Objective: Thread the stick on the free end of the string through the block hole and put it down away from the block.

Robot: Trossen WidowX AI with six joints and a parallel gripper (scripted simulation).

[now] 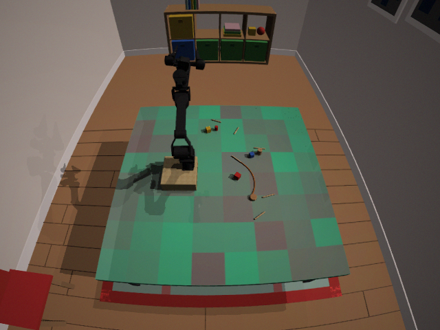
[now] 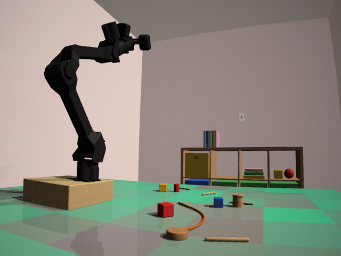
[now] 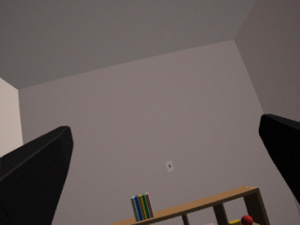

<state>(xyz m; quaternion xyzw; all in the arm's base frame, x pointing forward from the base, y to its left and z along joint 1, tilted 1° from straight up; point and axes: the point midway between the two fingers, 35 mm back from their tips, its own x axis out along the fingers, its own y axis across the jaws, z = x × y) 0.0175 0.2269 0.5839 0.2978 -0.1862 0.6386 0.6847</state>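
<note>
The red block is 66 cm below my gripper tip, 30 cm to the right of it and 26 cm ahead of it. The rest, counted from my gripper tip: yellow cube (66 cm below, 10 cm to the left, 9 cm ahead); then red cylinder (66 cm below, 15 cm ahead, 11 cm to the left); then thin wooden stick (67 cm below, 27 cm ahead, 17 cm to the right).
</note>
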